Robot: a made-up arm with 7 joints. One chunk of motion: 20 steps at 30 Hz.
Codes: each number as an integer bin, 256 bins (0 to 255) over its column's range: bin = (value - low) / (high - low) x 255, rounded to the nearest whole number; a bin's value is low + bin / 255 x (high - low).
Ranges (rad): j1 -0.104..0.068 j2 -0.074..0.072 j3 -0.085..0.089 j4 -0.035..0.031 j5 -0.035..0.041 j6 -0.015..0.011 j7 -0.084..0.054
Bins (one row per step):
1: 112 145 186 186 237 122 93
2: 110 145 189 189 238 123 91
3: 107 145 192 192 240 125 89
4: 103 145 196 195 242 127 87
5: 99 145 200 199 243 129 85
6: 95 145 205 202 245 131 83
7: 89 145 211 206 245 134 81
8: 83 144 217 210 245 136 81
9: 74 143 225 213 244 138 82
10: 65 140 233 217 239 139 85
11: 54 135 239 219 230 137 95
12: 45 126 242 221 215 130 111
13: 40 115 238 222 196 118 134
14: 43 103 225 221 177 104 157
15: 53 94 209 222 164 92 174
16: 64 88 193 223 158 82 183
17: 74 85 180 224 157 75 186
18: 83 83 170 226 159 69 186
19: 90 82 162 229 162 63 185
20: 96 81 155 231 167 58 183
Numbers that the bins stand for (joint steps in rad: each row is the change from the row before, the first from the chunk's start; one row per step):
1: -0.02845 0.00902 0.04192 0.01314 0.03564 -0.00256 -0.03367
2: -0.02980 0.00902 0.04396 0.01392 0.03593 -0.00246 -0.03475
3: -0.03183 0.00902 0.04601 0.01469 0.03653 -0.00225 -0.03584
4: -0.03453 0.00902 0.04874 0.01547 0.03713 -0.00205 -0.03692
5: -0.03722 0.00902 0.05147 0.01651 0.03742 -0.00185 -0.03800
6: -0.03992 0.00902 0.05488 0.01728 0.03802 -0.00164 -0.03908
7: -0.04397 0.00902 0.05898 0.01832 0.03802 -0.00134 -0.04016
8: -0.04802 0.00845 0.06307 0.01935 0.03802 -0.00113 -0.04016
9: -0.05409 0.00787 0.06853 0.02013 0.03772 -0.00093 -0.03962
10: -0.06016 0.00616 0.07399 0.02116 0.03623 -0.00083 -0.03800
11: -0.06758 0.00329 0.07808 0.02168 0.03355 -0.00103 -0.03259
12: -0.07365 -0.00186 0.08013 0.02220 0.02908 -0.00175 -0.02393
13: -0.07702 -0.00816 0.07740 0.02246 0.02342 -0.00297 -0.01148
14: -0.07500 -0.01503 0.06853 0.02220 0.01775 -0.00440 0.00096
15: -0.06825 -0.02018 0.05761 0.02246 0.01388 -0.00562 0.01016
16: -0.06083 -0.02362 0.04669 0.02272 0.01209 -0.00664 0.01504
17: -0.05409 -0.02533 0.03782 0.02298 0.01179 -0.00735 0.01666
18: -0.04802 -0.02648 0.03100 0.02349 0.01239 -0.00796 0.01666
19: -0.04329 -0.02705 0.02554 0.02427 0.01328 -0.00858 0.01612
20: -0.03925 -0.02762 0.02076 0.02479 0.01477 -0.00909 0.01504

